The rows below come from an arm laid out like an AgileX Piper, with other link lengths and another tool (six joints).
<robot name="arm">
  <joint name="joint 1" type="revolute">
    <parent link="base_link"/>
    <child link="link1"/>
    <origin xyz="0 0 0.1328" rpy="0 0 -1.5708"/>
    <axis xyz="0 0 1"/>
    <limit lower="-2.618" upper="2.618"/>
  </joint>
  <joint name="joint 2" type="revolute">
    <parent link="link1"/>
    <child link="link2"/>
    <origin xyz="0 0 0" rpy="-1.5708 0 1.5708"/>
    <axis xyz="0 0 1"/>
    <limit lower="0" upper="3.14"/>
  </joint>
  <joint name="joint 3" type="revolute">
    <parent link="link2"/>
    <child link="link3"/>
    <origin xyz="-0.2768 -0.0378 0" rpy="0 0 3.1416"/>
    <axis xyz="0 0 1"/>
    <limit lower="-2.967" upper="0"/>
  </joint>
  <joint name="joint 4" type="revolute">
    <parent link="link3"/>
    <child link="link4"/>
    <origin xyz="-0.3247 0.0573 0" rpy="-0.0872 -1.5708 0"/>
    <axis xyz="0 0 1"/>
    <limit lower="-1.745" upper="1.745"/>
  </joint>
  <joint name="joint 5" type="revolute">
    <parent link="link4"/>
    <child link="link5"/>
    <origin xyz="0 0 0" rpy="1.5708 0 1.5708"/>
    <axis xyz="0 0 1"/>
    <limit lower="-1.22" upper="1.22"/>
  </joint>
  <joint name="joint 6" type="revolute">
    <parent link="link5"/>
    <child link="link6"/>
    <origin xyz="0 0.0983 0" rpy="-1.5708 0 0"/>
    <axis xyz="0 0 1"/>
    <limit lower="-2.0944" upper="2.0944"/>
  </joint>
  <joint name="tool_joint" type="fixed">
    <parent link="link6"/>
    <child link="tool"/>
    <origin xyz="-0.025 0.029 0.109" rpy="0 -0.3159 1.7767"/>
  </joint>
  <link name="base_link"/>
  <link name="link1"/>
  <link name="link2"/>
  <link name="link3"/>
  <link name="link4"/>
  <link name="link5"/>
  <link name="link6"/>
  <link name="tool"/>
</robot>
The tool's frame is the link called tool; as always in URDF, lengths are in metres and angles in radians.
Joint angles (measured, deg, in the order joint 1, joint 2, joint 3, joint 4, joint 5, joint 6), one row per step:
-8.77, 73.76, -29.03, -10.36, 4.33, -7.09
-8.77, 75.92, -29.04, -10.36, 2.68, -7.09
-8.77, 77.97, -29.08, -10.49, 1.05, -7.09
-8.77, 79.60, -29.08, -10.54, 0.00, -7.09
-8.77, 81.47, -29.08, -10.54, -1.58, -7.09
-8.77, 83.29, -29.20, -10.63, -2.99, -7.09
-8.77, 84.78, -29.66, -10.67, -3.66, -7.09
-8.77, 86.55, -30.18, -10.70, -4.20, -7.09
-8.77, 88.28, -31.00, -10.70, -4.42, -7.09
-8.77, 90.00, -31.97, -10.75, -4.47, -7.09
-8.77, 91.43, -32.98, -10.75, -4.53, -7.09
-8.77, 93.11, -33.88, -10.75, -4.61, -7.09
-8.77, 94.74, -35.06, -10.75, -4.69, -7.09
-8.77, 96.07, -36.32, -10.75, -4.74, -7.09
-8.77, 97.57, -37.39, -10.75, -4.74, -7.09
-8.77, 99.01, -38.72, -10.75, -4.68, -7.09
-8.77, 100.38, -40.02, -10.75, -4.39, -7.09
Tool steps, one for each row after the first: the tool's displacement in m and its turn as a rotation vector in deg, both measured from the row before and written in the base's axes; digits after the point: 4 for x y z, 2 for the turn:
0.0021, 0.0008, -0.0101, 0.27, 0.49, 0.22
0.0021, 0.0007, -0.0092, 0.17, 0.39, 0.30
0.0005, 0.0006, -0.0082, 0.19, 0.58, 0.17
0.0014, 0.0008, -0.0087, 0.26, 0.28, 0.20
0.0016, 0.0007, -0.0080, 0.18, 0.29, 0.24
0.0022, 0.0001, -0.0053, 0.12, 0.36, 0.11
0.0015, 0.0001, -0.0072, 0.17, 0.70, 0.09
0.0026, -0.0003, -0.0059, 0.14, 0.68, 0.03
0.0031, -0.0004, -0.0055, 0.08, 0.70, 0.05
0.0040, -0.0006, -0.0034, 0.06, 0.36, 0.01
0.0026, -0.0003, -0.0059, 0.12, 0.69, 0.01
0.0047, -0.0007, -0.0041, 0.07, 0.37, 0.01
0.0059, -0.0009, -0.0018, 0.01, 0.02, 0.01
0.0039, -0.0006, -0.0043, 0.07, 0.42, 0.00
0.0057, -0.0009, -0.0027, 0.02, 0.17, -0.01
0.0049, -0.0010, -0.0030, 0.01, 0.36, -0.03

